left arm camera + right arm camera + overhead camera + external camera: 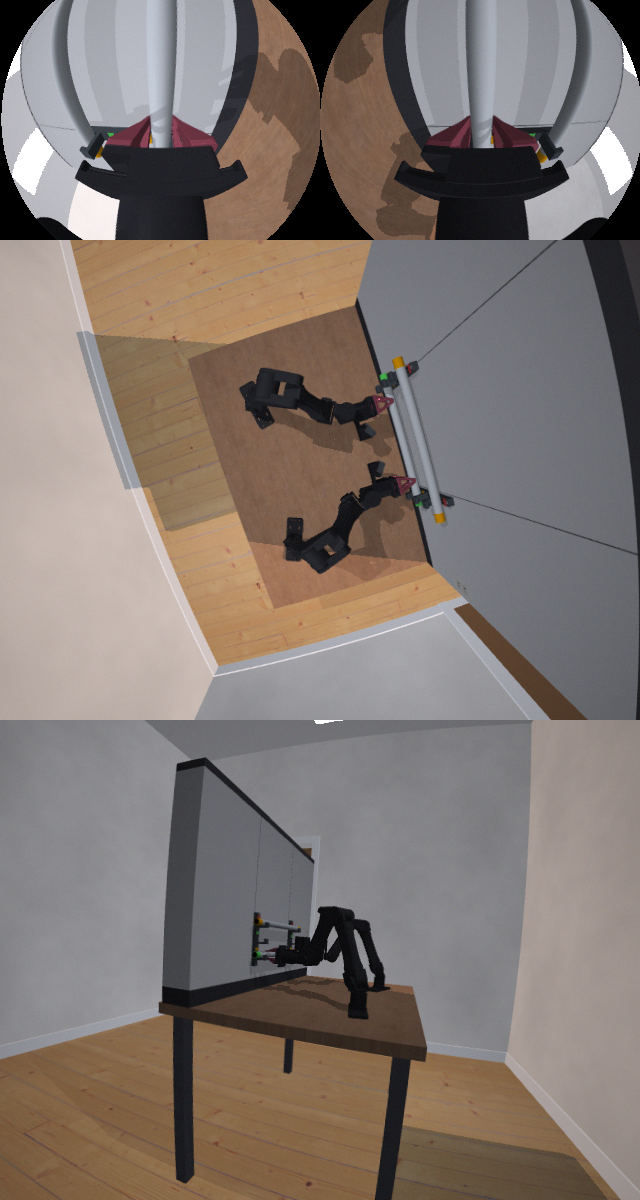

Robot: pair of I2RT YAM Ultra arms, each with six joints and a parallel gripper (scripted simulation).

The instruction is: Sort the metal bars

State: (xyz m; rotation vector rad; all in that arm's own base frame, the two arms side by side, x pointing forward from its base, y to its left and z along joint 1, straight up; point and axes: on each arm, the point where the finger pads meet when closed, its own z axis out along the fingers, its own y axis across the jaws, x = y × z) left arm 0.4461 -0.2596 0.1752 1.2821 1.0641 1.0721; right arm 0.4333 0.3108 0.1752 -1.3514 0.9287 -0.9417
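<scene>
My right hand is 15 cm to the right of the green-ended bar. The rest, counted from my right hand: metal bar 15 cm above, 14 cm to the left; grey wall panel 25 cm above, 16 cm to the left, 10 cm ahead.
The green-ended bar lies 15 cm to the right of my left hand and 1 cm ahead of it. The rest, counted from my left hand: metal bar (16 cm to the right, 15 cm above, 1 cm ahead); then grey wall panel (25 cm above, 13 cm to the right, 11 cm ahead).
</scene>
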